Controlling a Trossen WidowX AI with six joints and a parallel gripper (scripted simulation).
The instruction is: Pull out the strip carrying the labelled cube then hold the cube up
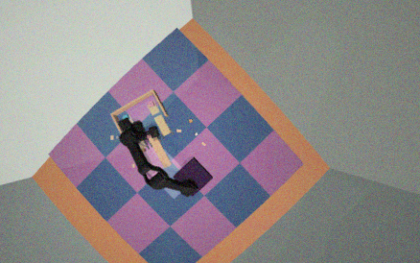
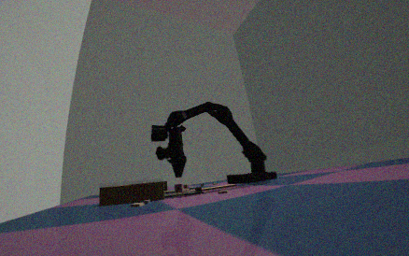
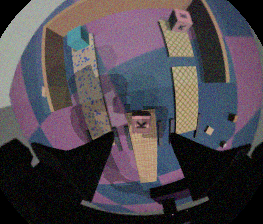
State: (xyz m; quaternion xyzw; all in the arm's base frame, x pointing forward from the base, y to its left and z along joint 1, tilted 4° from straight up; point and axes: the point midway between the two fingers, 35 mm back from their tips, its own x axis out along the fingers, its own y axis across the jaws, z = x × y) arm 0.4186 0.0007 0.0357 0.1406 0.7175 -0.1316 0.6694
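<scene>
My gripper tip is now 100 mm to the left of the strip and 60 mm above it.
</scene>
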